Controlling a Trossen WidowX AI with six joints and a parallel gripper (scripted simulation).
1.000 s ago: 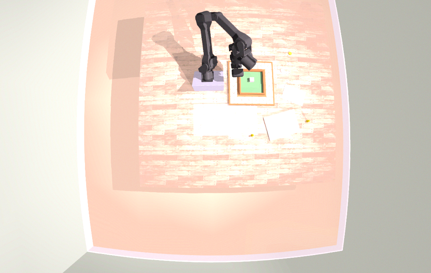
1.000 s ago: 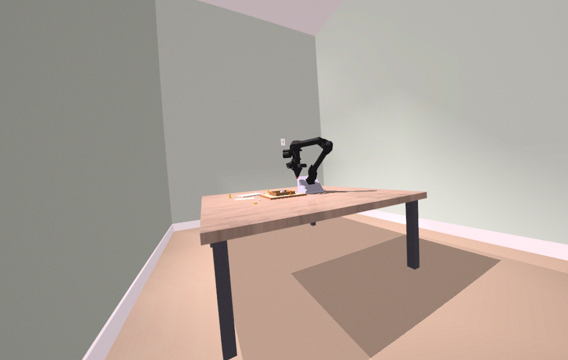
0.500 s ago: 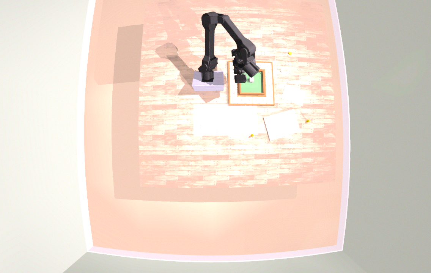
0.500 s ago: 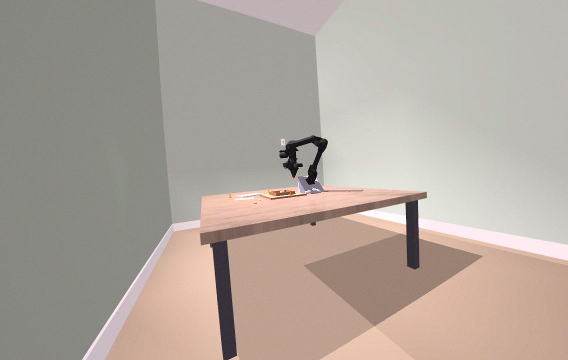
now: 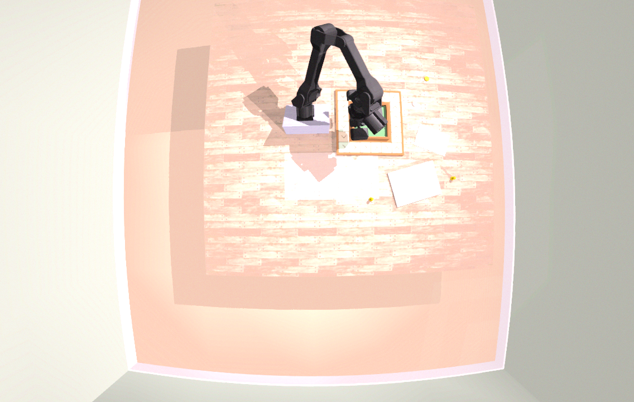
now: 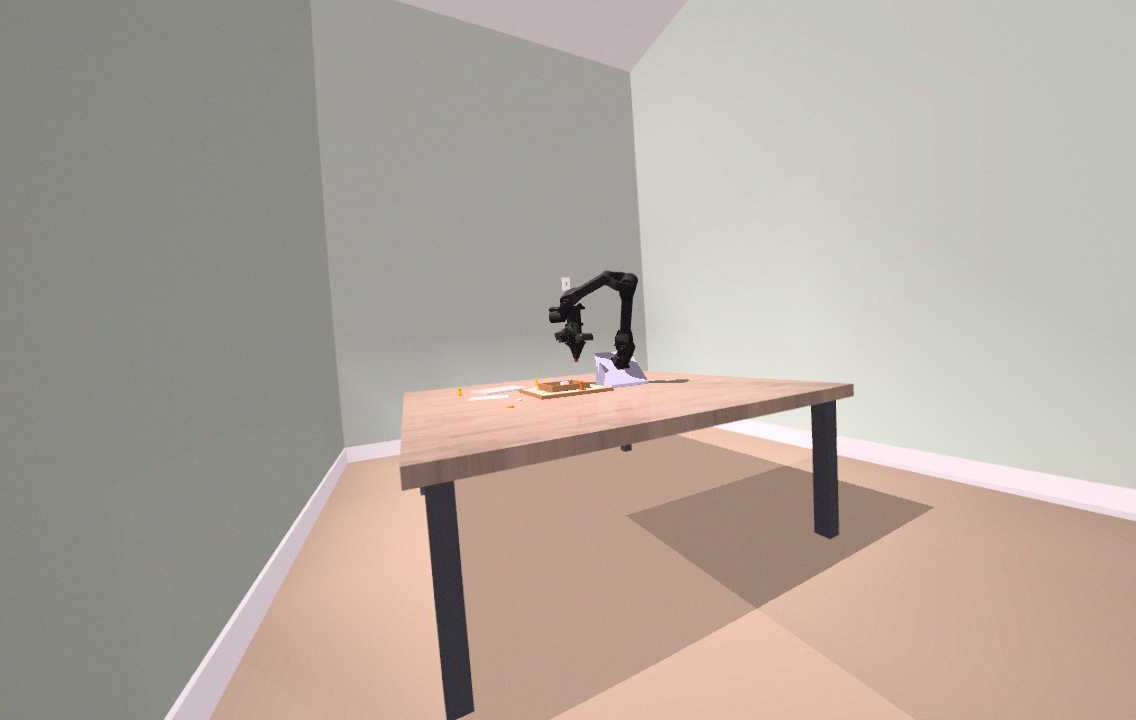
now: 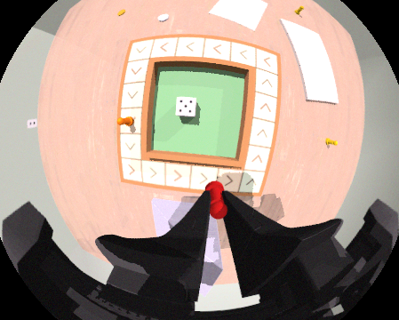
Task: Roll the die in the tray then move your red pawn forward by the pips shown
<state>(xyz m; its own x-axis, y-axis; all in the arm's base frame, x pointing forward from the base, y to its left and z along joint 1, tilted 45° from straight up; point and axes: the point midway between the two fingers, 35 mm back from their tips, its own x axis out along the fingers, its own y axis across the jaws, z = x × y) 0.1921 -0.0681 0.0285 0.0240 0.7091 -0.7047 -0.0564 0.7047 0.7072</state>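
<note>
Right now the white die is 9 cm below my gripper tip, 8 cm ahead of it and 4 cm to the left of it. The rest, counted from my gripper tip: red pawn: 1 cm above; orange pawn: 14 cm to the left, 9 cm below, 6 cm ahead.
</note>
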